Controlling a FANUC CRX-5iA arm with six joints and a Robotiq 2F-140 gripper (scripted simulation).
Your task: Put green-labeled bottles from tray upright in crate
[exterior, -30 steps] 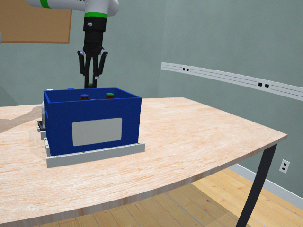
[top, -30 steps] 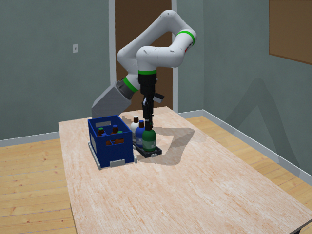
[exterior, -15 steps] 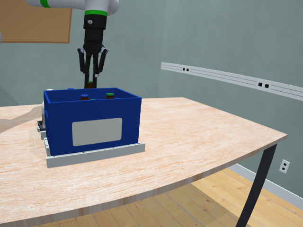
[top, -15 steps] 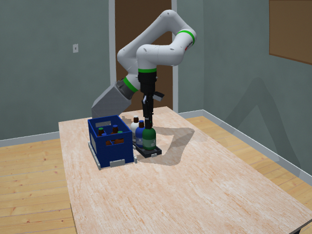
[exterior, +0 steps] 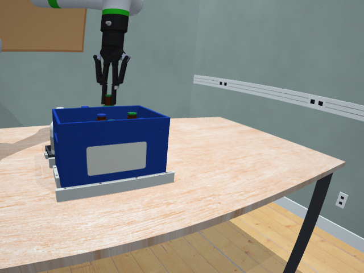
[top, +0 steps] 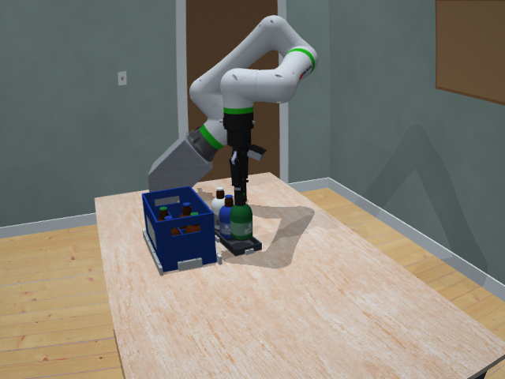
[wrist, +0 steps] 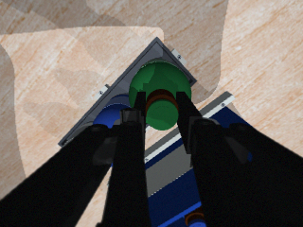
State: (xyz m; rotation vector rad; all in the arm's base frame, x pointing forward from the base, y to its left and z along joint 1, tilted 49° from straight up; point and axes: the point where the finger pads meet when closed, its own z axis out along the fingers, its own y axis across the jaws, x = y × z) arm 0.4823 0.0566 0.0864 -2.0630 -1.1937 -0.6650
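Right now the green-labeled bottle is 80 mm below my hand. The rest, counted from my hand: white-labeled bottle 170 mm behind, 110 mm below, 50 mm to the right; then blue-labeled bottle 110 mm below, 80 mm behind, 30 mm to the right; then black tray 180 mm below, 80 mm behind, 30 mm to the right.
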